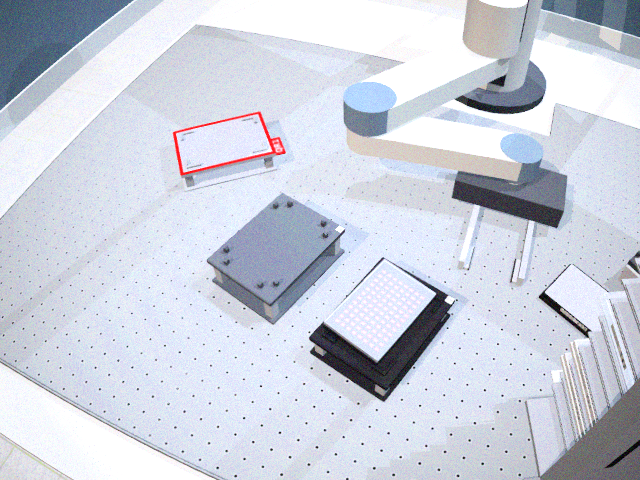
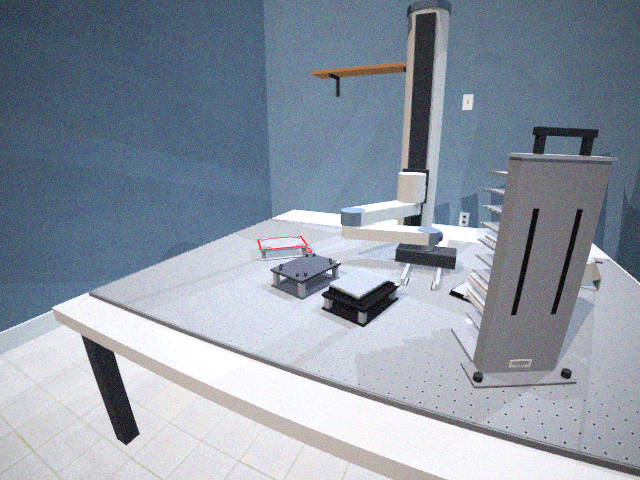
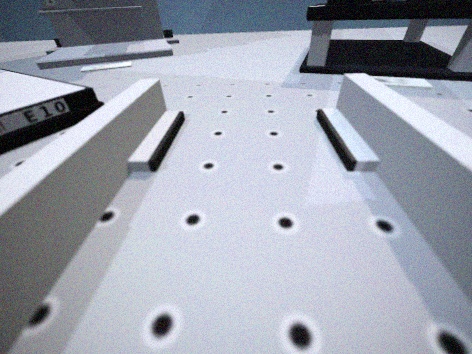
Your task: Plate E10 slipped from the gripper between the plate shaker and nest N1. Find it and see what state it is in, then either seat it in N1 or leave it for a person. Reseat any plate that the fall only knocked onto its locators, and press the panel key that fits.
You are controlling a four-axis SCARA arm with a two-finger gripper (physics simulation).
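Frame: origin at the arm's base, x left, y back, z up, level; centimetres.
Where they show: gripper, between the fingertips: (image 1: 490, 273) (image 2: 419, 284) (image 3: 249, 98).
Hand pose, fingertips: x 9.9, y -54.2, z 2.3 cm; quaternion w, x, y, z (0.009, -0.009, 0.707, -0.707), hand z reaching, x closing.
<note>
Things, the pixels of their top centre, and the offset from my fingertips.
- Plate E10, centre of its top: (image 1: 588, 301) (image 2: 480, 293) dz +0.4, dx +15.7, dy +0.1 cm
- black station, centre of its top: (image 1: 384, 315) (image 2: 362, 286) dz +3.9, dx -11.8, dy -14.9 cm
- white plate with pinkish wells, centre of its top: (image 1: 381, 305) (image 2: 360, 279) dz +5.5, dx -12.5, dy -14.6 cm
- grey station, centre of its top: (image 1: 275, 239) (image 2: 306, 262) dz +5.3, dx -29.8, dy -9.7 cm
Plate E10 (image 1: 576, 297) (image 2: 459, 291) (image 3: 30, 95) lies low on the perforated deck beside the tall rack, its white top up and the E10 label on its black side upright. Contents cannot be made out. My gripper (image 1: 491, 272) (image 2: 419, 285) (image 3: 249, 98) is shut and empty, with a gap between its fingers, low over the deck between E10 and the black station (image 1: 413, 343) (image 2: 379, 294) (image 3: 435, 11). A white plate with pinkish wells (image 1: 379, 310) (image 2: 359, 283) sits off-centre and looks tilted on that station. A grey station (image 1: 276, 242) (image 2: 305, 267) with black pins bears no plate. The key panel does not show.
A tall grey rack (image 1: 594, 439) (image 2: 542, 330) with protruding shelves stands right of E10. A white stand outlined in red (image 1: 222, 144) (image 2: 282, 242), with a red tag, is at the back left. The arm's column (image 2: 423, 103) rises behind the gripper.
</note>
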